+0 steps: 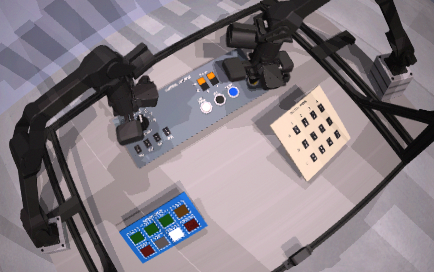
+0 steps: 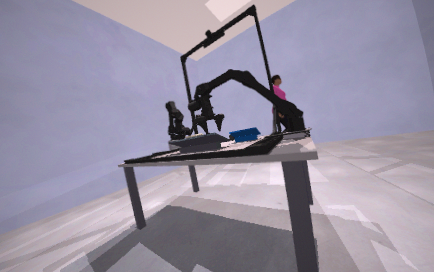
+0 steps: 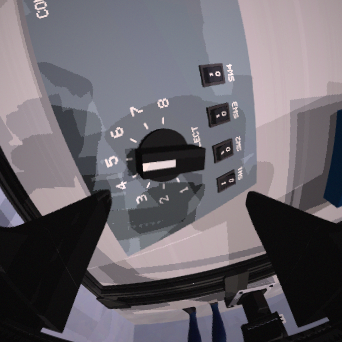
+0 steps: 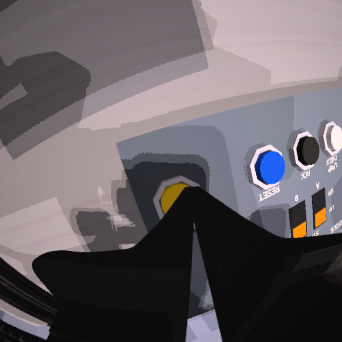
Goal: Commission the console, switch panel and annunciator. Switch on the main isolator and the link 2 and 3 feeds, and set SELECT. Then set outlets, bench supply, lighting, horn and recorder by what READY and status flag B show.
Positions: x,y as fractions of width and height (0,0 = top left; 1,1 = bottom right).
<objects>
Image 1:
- my left gripper: 0.31,0.46
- my right gripper: 0.58,0.30
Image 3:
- my left gripper: 0.52,0.58
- black SELECT knob: 0.48,0.45
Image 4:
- my right gripper: 0.56,0.57
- blue RESET button: 0.79,0.49
</objects>
